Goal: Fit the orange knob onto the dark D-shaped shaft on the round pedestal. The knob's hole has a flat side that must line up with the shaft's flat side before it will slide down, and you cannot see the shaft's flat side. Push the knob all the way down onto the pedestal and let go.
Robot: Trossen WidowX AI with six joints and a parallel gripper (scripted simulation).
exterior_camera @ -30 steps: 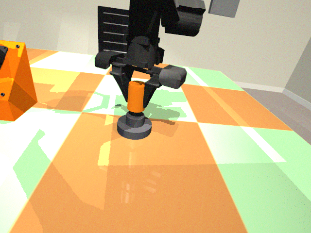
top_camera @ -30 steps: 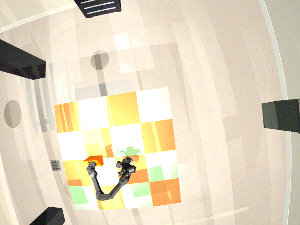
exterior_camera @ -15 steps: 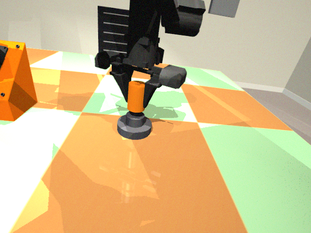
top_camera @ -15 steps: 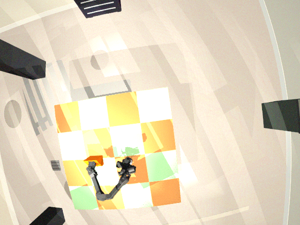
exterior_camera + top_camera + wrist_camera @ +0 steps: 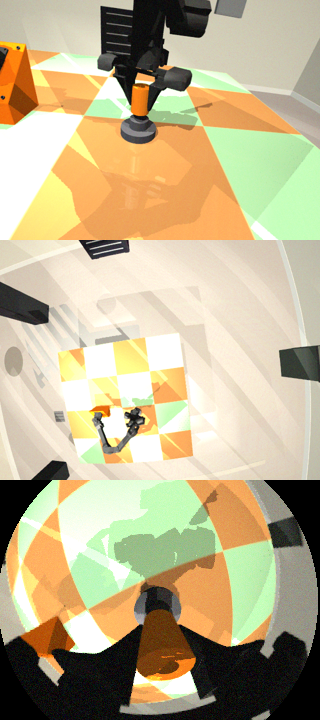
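Right now the knob is 20 mm above my gripper tip. Also, from my gripper tip: pedestal (40 mm below).
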